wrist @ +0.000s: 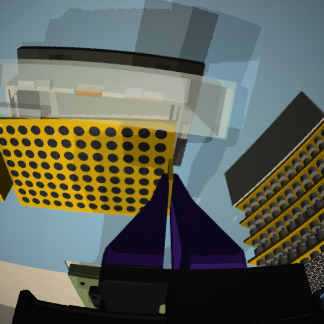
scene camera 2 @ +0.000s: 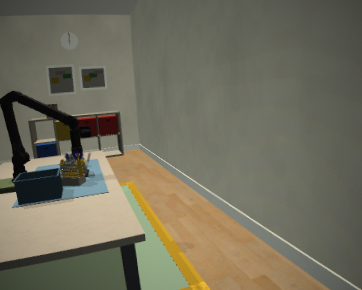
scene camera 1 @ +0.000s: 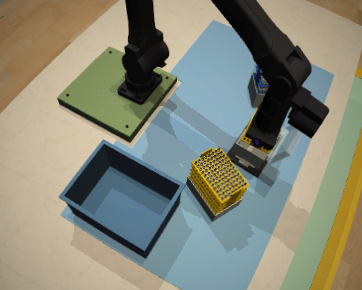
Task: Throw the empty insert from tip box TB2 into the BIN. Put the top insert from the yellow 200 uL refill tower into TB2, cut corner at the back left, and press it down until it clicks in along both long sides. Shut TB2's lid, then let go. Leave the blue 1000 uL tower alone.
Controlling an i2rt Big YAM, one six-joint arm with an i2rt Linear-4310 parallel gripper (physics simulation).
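My gripper (scene camera 1: 257, 142) (wrist: 168, 180) is shut, its purple fingertips pinching the thin end wall of the empty yellow insert (scene camera 1: 246, 140) (wrist: 90, 165). In the wrist view the insert's holes are dark, and it hangs above the level of tip box TB2 (scene camera 1: 244, 159) (wrist: 110, 56), across its near side. Part of the box's pale inside shows beyond it. A clear part, seemingly the lid (wrist: 217, 112), reaches out at the box's right. The arm hides much of the box in scene camera 1. The yellow refill tower (scene camera 1: 218, 176) (scene camera 2: 73, 170) (wrist: 285, 200) stands beside the box. The bin (scene camera 1: 125, 200) (scene camera 2: 39, 187) stands open.
The blue tower (scene camera 1: 260, 81) stands behind the arm, partly hidden, on the blue mat (scene camera 1: 210, 60). The green base plate (scene camera 1: 90, 95) carries the arm at the left. The yellow tower stands between the bin and TB2.
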